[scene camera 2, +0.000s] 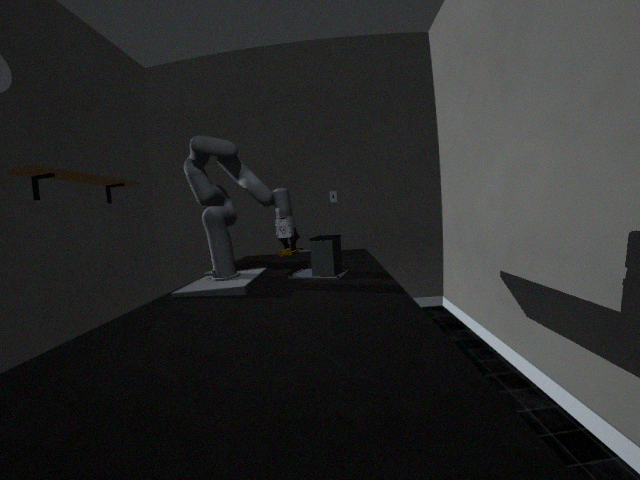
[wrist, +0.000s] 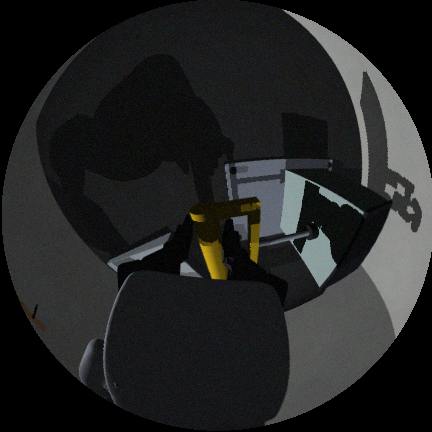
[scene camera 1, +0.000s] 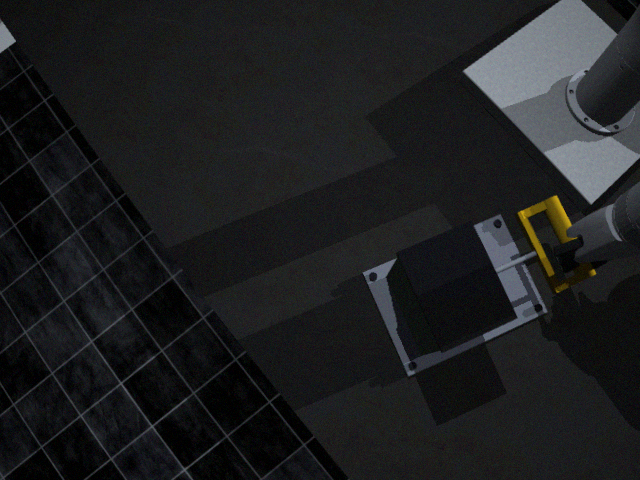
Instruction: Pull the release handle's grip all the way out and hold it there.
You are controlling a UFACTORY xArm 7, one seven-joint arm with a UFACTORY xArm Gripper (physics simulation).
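The release handle's yellow grip (scene camera 1: 560, 214) (scene camera 2: 287, 252) (wrist: 210, 248) is a rectangular frame standing out from the dark box (scene camera 1: 454, 289) (scene camera 2: 324, 256) (wrist: 345, 225). A thin grey rod (scene camera 1: 516, 262) (wrist: 285, 238) joins the grip to the box, and a length of it shows between them. My gripper (wrist: 208, 226) is shut on the grip's outer bar, with one dark finger on each side of it. In the first scene view the arm's wrist partly covers the fingers and the bar. In the second scene view the grip hangs level below the fingers, above the table.
The box stands on a light base plate (scene camera 1: 493, 232) (scene camera 2: 300, 273) (wrist: 270, 195) with dark bolts at its corners. The arm's pale mounting plate (scene camera 1: 547, 46) (scene camera 2: 206, 286) lies beside it. An orange shelf (scene camera 2: 77, 176) is on the left wall in the second scene view.
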